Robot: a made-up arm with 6 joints.
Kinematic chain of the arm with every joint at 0, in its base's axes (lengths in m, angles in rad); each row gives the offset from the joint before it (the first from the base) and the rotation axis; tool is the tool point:
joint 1: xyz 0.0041 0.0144 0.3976 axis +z
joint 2: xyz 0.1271 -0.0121 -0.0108 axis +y
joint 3: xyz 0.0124 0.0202 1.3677 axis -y
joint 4: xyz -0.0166 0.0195 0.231 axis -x
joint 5: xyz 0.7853 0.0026 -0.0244 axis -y
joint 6: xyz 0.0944 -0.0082 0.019 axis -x
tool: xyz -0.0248 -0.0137 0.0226
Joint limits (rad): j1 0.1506..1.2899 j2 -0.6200..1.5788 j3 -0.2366..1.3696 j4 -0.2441..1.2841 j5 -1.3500..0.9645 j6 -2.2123..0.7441
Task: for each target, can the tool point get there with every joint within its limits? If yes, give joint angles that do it. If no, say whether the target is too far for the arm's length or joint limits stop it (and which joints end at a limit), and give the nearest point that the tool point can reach.
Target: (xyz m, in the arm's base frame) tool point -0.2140 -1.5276 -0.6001
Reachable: no: joint limits stop it (at a limit: joint 1, joint 2, joint 3, joint 5) | nearest point 1.4457 0.2020 -0.4569 | short by 2.401 m
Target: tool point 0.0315 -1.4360 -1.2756
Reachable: no: joint limits stop it (at a limit: joint 1, joint 2, joint 3, joint 5) | nearest point 1.4529 0.2010 -0.4775 | short by 2.310 m
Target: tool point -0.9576 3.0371 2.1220
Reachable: no: too far | nearest point 0.4702 1.9034 1.6427 | short by 1.885 m
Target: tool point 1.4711 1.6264 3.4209
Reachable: no: too far | nearest point 0.9388 1.0415 2.2519 | short by 1.411 m
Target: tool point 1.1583 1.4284 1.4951
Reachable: yes | joints 0.8894 0.6392 0.4133 0.2651 -0.4746 -0.4333
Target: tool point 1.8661 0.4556 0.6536
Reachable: yes | joints 0.2474 0.9371 0.0446 0.7938 -1.1099 0.3150
